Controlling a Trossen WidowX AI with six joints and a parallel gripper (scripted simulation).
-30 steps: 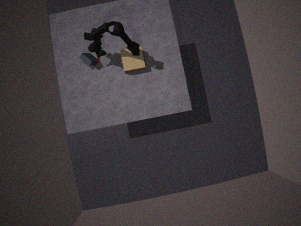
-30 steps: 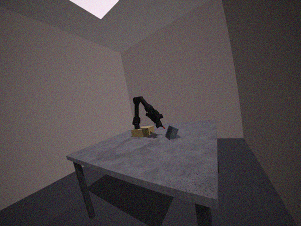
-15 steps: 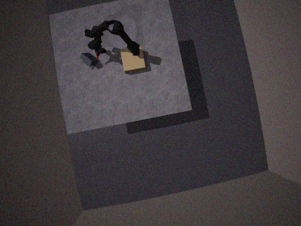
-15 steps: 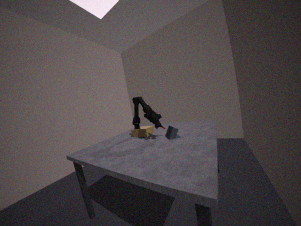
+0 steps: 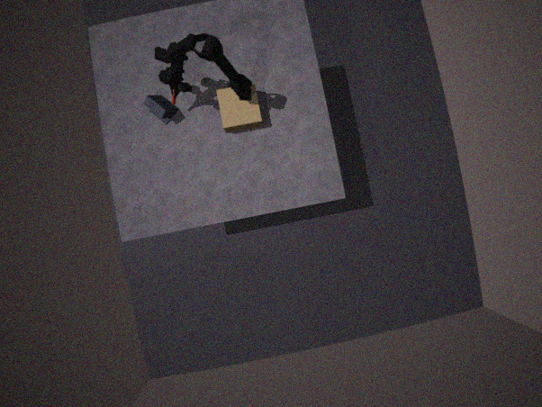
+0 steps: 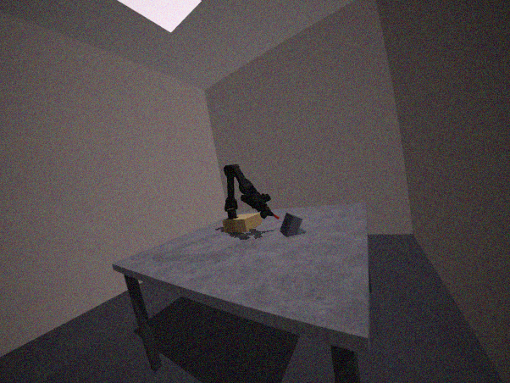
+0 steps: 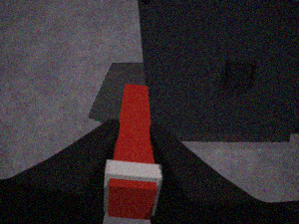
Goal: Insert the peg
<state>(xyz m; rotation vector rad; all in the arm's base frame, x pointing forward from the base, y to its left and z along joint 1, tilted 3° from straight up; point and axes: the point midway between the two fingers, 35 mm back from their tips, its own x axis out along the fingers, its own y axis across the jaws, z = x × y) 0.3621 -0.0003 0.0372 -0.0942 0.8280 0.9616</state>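
The dark sloped panel lies 9 cm ahead of my gripper tip, 3 cm to the left of it and 6 cm below it. The rest, counted from my gripper tip: red square peg (1 cm behind, 1 cm to the right, 1 cm above).
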